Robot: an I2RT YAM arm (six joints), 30 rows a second.
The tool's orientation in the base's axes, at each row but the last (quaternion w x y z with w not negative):
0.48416, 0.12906, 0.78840, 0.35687
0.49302, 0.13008, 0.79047, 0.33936
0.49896, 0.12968, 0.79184, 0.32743
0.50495, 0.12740, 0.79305, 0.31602
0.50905, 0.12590, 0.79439, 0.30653
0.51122, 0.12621, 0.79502, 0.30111
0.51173, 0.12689, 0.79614, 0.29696
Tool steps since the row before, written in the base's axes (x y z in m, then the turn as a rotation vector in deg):
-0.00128, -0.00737, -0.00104, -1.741, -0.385, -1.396
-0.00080, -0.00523, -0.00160, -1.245, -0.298, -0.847
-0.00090, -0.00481, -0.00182, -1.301, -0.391, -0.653
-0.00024, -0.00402, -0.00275, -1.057, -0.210, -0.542
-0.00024, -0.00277, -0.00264, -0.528, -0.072, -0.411
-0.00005, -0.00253, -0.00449, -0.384, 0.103, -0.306
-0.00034, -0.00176, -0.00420, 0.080, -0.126, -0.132
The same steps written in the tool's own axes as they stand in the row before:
-0.00271, -0.00578, -0.00403, 1.593, -0.987, -1.272
-0.00134, -0.00481, -0.00238, 1.022, -0.622, -0.962
-0.00085, -0.00469, -0.00214, 0.862, -0.559, -1.103
0.00000, -0.00479, -0.00091, 0.765, -0.379, -0.853
0.00062, -0.00376, -0.00043, 0.501, -0.250, -0.373
0.00204, -0.00471, 0.00040, 0.449, -0.064, -0.215
0.00237, -0.00389, 0.00035, -0.002, -0.187, 0.068

